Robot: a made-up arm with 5 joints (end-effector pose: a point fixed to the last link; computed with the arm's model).
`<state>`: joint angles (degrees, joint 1 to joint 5).
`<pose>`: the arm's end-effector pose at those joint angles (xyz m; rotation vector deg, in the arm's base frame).
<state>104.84 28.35 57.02 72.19 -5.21</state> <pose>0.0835 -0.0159 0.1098 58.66 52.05 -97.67</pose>
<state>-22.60 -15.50 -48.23 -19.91 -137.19</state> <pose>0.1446 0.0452 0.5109 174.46 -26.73 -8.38</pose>
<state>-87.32 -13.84 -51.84 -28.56 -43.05</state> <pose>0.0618 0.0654 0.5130 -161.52 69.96 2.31</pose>
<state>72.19 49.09 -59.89 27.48 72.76</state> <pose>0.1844 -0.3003 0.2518 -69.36 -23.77 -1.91</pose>
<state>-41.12 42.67 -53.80 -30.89 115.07</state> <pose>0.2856 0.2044 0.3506 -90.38 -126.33 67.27</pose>
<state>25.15 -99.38 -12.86 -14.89 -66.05</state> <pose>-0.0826 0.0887 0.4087 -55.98 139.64 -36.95</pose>
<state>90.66 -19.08 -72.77 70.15 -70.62</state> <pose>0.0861 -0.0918 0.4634 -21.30 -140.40 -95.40</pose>
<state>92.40 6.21 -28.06 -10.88 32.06</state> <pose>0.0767 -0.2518 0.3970 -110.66 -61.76 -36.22</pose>
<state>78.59 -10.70 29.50 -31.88 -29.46</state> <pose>0.1351 -0.2360 0.2825 -45.66 -106.69 -75.89</pose>
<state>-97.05 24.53 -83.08 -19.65 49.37</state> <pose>0.0391 0.1588 0.4845 74.81 -158.73 17.23</pose>
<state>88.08 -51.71 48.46 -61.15 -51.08</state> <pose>0.0918 -0.1366 0.3764 -49.38 -160.46 -36.06</pose>
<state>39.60 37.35 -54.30 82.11 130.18</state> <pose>0.2792 -0.1521 0.2230 -27.23 -3.11 86.30</pose>
